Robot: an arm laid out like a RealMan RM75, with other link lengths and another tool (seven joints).
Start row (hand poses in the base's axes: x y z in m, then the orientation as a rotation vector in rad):
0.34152, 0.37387, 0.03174, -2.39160, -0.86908, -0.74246
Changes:
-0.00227, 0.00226, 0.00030, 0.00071, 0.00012, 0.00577
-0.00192, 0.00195, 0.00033, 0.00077, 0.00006, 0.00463
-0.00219, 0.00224, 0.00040, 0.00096, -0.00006, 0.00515
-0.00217, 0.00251, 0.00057, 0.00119, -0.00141, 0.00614
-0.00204, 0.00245, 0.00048, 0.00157, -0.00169, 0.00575
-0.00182, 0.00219, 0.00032, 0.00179, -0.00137, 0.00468
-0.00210, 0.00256, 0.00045, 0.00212, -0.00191, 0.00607
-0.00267, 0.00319, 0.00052, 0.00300, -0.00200, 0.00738
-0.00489, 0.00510, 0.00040, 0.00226, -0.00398, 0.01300
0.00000, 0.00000, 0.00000, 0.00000, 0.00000, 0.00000
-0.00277, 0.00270, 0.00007, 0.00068, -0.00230, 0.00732
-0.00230, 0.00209, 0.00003, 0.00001, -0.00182, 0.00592
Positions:
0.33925, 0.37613, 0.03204, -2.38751, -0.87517, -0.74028
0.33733, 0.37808, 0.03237, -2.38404, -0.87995, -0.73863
0.33514, 0.38032, 0.03277, -2.38006, -0.88524, -0.73698
0.33297, 0.38283, 0.03334, -2.37503, -0.89206, -0.73669
0.33093, 0.38528, 0.03382, -2.36985, -0.89833, -0.73700
0.32911, 0.38747, 0.03414, -2.36518, -0.90312, -0.73739
0.32701, 0.39003, 0.03459, -2.35926, -0.90949, -0.73800
0.32434, 0.39322, 0.03511, -2.35174, -0.91683, -0.73845
0.31945, 0.39832, 0.03551, -2.34098, -0.93164, -0.73889
0.31945, 0.39832, 0.03551, -2.34098, -0.93164, -0.73889
0.31668, 0.40102, 0.03558, -2.33539, -0.94031, -0.73902
0.31438, 0.40311, 0.03561, -2.33133, -0.94761, -0.73890

